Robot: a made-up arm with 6 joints.
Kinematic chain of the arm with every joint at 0, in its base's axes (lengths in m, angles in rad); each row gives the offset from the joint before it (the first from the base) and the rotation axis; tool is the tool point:
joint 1: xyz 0 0 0.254 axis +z
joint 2: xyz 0 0 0 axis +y
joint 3: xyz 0 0 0.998 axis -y
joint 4: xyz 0 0 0 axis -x
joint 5: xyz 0.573 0 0 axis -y
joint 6: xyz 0 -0.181 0 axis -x
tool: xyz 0 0 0
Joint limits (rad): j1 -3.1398..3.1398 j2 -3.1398..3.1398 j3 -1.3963..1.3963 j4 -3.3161..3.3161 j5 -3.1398..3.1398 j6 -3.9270..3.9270
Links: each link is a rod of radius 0.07 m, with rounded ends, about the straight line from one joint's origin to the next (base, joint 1, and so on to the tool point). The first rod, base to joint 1, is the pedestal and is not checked.
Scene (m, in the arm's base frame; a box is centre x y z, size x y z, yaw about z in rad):
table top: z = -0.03
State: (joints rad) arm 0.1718 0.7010 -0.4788 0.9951 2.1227 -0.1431
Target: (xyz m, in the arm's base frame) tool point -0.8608 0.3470 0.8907
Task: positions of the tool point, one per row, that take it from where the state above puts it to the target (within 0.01 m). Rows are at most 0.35 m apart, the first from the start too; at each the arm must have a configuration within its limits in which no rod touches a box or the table.
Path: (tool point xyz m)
1: 0.8958 -0.0161 0.8173
2: 0.7063 -0.0890 1.0502
3: 0.4525 -0.1270 1.2239
4: 0.1578 -0.1183 1.3234
5: -0.1494 -0.0584 1.3393
6: -0.4391 0.0484 1.2686
7: -0.6837 0.1899 1.1155
8: -0.8608 0.3470 0.8907

